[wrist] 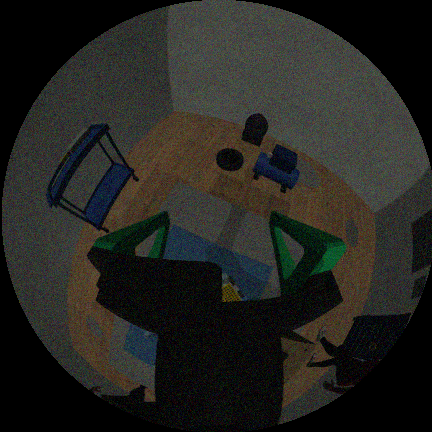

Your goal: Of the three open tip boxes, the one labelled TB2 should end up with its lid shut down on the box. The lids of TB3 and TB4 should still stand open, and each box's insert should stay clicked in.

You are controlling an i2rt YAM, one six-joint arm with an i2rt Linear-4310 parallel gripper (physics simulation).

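Places are measured from the arm's base along level axes (x ahead, y left, z up), in metres.
Pixels of known places: gripper, fingertip midpoint: [219, 216].
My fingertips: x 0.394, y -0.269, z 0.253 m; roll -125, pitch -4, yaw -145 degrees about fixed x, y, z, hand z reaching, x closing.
Behind a point stands the place of what it marks.
My gripper [219, 216] {x 0.394, y -0.269, z 0.253 m} is open, its two green fingers wide apart with no object between them. It hangs above the work surface. A small yellow gridded piece [231, 292] {x 0.253, y -0.190, z -0.136 m}, which looks like the insert of a tip box, shows just beyond the black gripper body at lower centre, with pale and dark bits beside it. The gripper body hides most of that area. The labels TB2, TB3 and TB4 cannot be read, and the lids cannot be made out, so which box the yellow piece belongs to cannot be told. The picture is dark and grainy.
A blue mat [192, 244] {x 0.475, y -0.255, z -0.193 m} lies on a grey sheet [195, 206] on the wooden table [155, 145]. A blue frame [109, 192] stands at left. A black disc [230, 159], a dark rounded object [255, 128] and a blue device [276, 171] stand at the back. A dark ribbed panel [377, 335] shows lower right.
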